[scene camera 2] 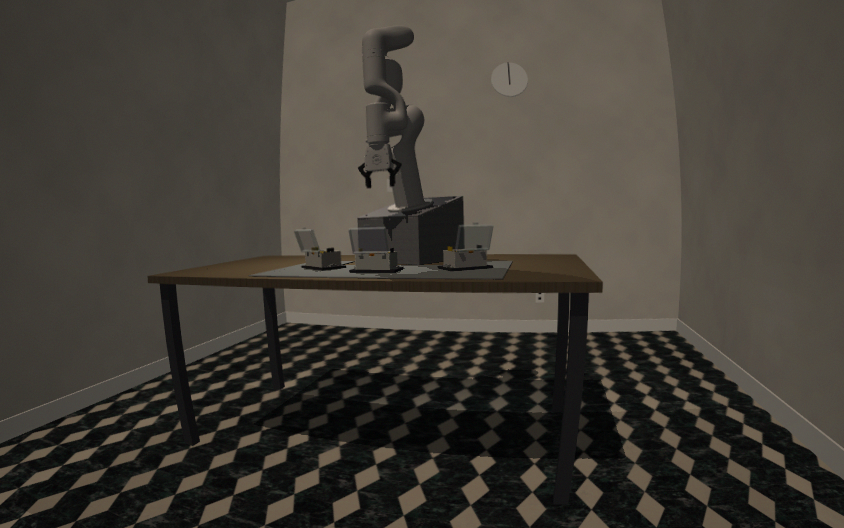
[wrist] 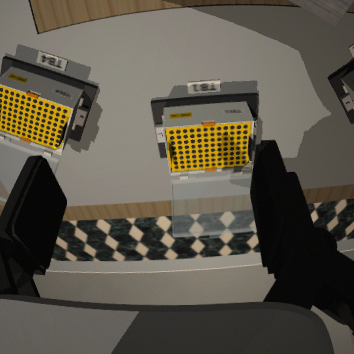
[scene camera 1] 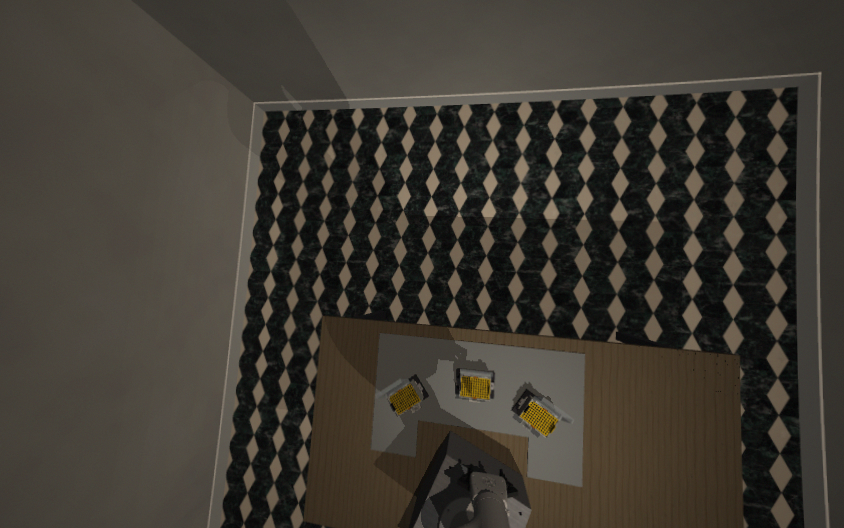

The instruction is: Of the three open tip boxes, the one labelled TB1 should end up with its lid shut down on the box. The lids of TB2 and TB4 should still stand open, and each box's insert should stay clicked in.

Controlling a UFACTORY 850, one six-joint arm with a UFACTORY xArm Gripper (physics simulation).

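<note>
Box TB1 (scene camera 2: pixel 375 261) (wrist: pixel 192 113) stands in the middle, its clear lid (scene camera 2: pixel 369 240) (wrist: pixel 210 207) standing open on the side away from the robot. Its yellow insert (scene camera 1: pixel 475 387) (wrist: pixel 210 147) looks seated level. Box TB4 (scene camera 2: pixel 323 259) (wrist: pixel 50 86) has its lid (scene camera 2: pixel 306 240) (wrist: pixel 22 167) open and its insert (scene camera 1: pixel 539 417) (wrist: pixel 32 117) in. Box TB2 (scene camera 2: pixel 468 259) has its lid (scene camera 2: pixel 476 236) open and its insert (scene camera 1: pixel 405 399) in; part of it shows at the wrist view's right edge. My gripper (scene camera 2: pixel 380 182) (wrist: pixel 149 172) is open and empty, pointing down, well above the boxes.
The boxes stand on a grey mat (scene camera 1: pixel 557 460) (wrist: pixel 125 65) on a wooden table (scene camera 1: pixel 659 435) (scene camera 2: pixel 217 267). The robot's pedestal (scene camera 2: pixel 438 233) stands behind them. In scene camera 1 the arm (scene camera 1: pixel 488 498) hides the gripper. Beyond the lids lies the table's far edge.
</note>
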